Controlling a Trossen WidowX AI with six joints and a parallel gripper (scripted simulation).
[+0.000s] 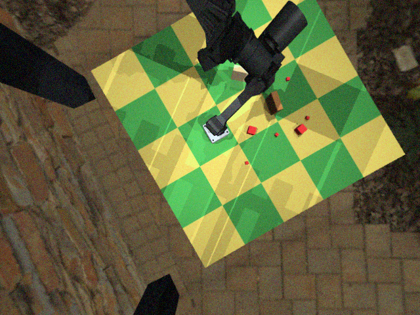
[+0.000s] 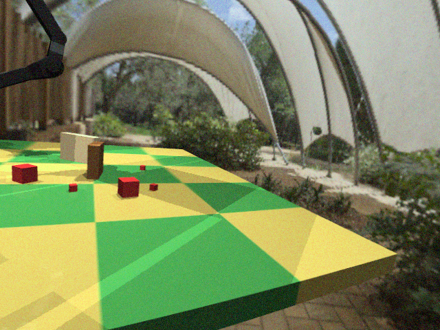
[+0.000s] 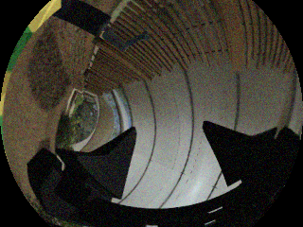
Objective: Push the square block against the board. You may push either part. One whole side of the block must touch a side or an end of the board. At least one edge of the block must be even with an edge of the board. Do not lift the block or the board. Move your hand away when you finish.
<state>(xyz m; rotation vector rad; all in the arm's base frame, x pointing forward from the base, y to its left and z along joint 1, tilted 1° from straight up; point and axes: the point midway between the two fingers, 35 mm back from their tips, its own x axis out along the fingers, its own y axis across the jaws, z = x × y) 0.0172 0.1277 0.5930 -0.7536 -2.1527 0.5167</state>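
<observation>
Right now the board is 65 cm below my gripper tip, 28 cm ahead of it and 5 cm to the left of it. Also, from my gripper tip: square block (65 cm below, 35 cm ahead, 16 cm to the right).
</observation>
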